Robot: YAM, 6 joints.
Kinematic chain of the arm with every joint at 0, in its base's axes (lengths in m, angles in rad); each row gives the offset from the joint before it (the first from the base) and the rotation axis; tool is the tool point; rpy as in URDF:
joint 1: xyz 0 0 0.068 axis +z
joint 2: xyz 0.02 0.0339 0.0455 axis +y
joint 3: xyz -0.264 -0.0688 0 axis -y
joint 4: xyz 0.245 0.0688 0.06 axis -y
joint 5: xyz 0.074 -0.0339 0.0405 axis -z
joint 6: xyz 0.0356 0 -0.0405 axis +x
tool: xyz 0 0 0 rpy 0 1.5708 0
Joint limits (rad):
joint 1: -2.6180..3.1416
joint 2: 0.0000..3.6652
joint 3: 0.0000..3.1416
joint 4: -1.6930..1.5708
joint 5: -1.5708..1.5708
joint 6: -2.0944..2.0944
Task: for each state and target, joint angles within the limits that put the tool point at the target. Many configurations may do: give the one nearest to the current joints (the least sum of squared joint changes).
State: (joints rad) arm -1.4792 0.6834 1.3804 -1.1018 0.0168 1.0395
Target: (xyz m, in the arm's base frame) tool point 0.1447 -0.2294 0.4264
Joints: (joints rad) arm -1.0136 1.3259 1.5672 -0.8212 -0.0421 1.0395
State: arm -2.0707 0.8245 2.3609 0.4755 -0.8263 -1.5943
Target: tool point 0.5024 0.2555 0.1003
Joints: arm -2.6180 0.1771 3.0741 0.9547 -0.9985 -1.5943
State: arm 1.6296 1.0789 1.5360 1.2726 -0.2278 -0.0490
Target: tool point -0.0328 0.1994 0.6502
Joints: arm 1.6990 1.5027 1.9745 1.0169 -0.1989 -0.0490
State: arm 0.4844 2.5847 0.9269 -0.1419 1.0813 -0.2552
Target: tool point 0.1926 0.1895 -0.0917
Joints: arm 0.8918 2.6111 0.9588 -0.1287 1.0494 -0.2552
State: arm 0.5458 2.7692 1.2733 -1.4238 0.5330 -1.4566
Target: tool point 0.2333 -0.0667 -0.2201
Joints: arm -0.1948 3.2862 1.6814 -1.0461 0.6057 -1.4566
